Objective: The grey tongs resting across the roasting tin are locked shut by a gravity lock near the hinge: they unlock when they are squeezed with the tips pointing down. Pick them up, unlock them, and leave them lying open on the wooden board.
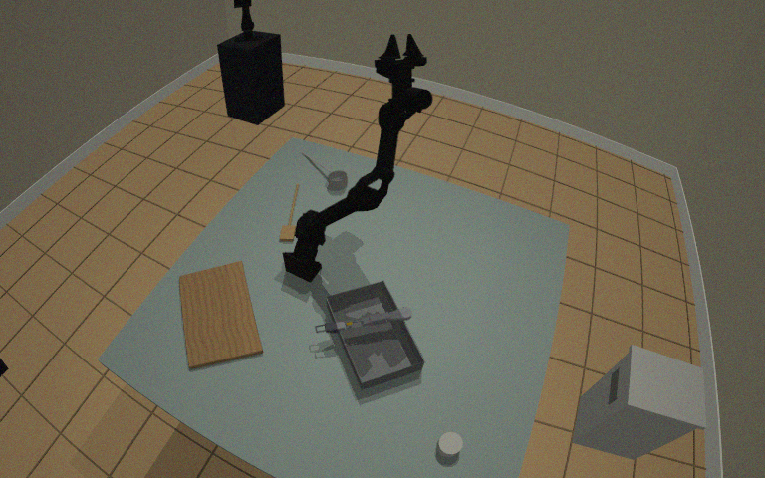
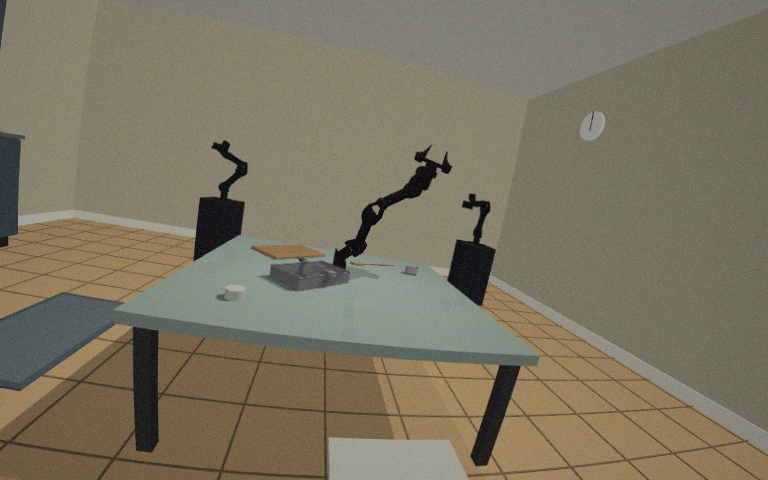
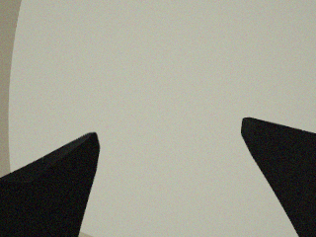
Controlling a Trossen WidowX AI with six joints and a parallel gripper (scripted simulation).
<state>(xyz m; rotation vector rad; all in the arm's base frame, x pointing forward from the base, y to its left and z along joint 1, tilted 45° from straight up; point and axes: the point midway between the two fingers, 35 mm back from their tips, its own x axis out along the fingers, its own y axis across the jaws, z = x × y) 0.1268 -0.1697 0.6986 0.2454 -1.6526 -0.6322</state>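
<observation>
Now: the grey roasting tin 21 cm ahead of my gripper tip, 50 cm to the right of it and 68 cm below it. From my gripper tip the other things lie so: white round cup 55 cm ahead, 71 cm to the right, 69 cm below; wooden board 26 cm behind, 68 cm to the right, 70 cm below.
</observation>
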